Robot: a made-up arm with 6 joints. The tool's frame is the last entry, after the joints.
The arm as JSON. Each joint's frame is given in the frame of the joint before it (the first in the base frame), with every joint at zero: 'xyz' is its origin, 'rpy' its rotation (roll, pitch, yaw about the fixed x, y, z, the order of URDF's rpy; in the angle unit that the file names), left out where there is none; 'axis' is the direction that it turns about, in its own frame. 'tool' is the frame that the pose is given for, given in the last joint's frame.
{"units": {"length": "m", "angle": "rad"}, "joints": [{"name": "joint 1", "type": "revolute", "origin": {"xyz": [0.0, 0.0, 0.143]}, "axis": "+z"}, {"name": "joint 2", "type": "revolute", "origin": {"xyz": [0.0, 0.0, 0.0]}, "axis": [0.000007, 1.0, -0.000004]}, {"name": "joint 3", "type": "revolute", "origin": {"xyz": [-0.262, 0.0, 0.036]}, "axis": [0.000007, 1.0, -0.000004]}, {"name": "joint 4", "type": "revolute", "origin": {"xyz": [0.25, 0.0, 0.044]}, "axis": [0.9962, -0.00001, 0.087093]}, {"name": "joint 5", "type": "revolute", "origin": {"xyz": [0.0, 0.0, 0.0]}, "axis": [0.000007, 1.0, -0.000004]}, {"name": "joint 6", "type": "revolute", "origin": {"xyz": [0.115, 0.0, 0.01]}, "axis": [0.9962, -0.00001, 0.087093]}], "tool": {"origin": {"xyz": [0.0, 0.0, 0.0], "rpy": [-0.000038, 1.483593, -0.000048]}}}
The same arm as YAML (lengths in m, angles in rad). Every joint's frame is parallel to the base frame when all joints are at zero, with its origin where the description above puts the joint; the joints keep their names.
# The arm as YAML. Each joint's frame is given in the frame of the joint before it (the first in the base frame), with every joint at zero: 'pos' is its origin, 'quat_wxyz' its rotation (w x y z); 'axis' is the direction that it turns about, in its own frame. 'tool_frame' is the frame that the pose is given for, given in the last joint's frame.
length_unit: m
angle_unit: rad
joints:
  - joint: joint 1
    pos: [0.0, 0.0, 0.143]
    quat_wxyz: [1.0, 0.0, 0.0, 0.0]
    axis: [0.0, 0.0, 1.0]
  - joint: joint 2
    pos: [0.0, 0.0, 0.0]
    quat_wxyz: [1.0, 0.0, 0.0, 0.0]
    axis: [0.0, 1.0, 0.0]
  - joint: joint 3
    pos: [-0.262, 0.0, 0.036]
    quat_wxyz: [1.0, 0.0, 0.0, 0.0]
    axis: [0.0, 1.0, 0.0]
  - joint: joint 4
    pos: [0.25, 0.0, 0.044]
    quat_wxyz: [1.0, 0.0, 0.0, 0.0]
    axis: [0.9962, 0.0, 0.0871]
  - joint: joint 5
    pos: [0.0, 0.0, 0.0]
    quat_wxyz: [1.0, 0.0, 0.0, 0.0]
    axis: [0.0, 1.0, 0.0]
  - joint: joint 6
    pos: [0.115, 0.0, 0.01]
    quat_wxyz: [1.0, 0.0, 0.0, 0.0]
    axis: [0.9962, 0.0, 0.0871]
tool_frame:
  pos: [0.0, 0.0, 0.0]
  quat_wxyz: [0.737256, 0.000002, 0.675613, -0.000005]

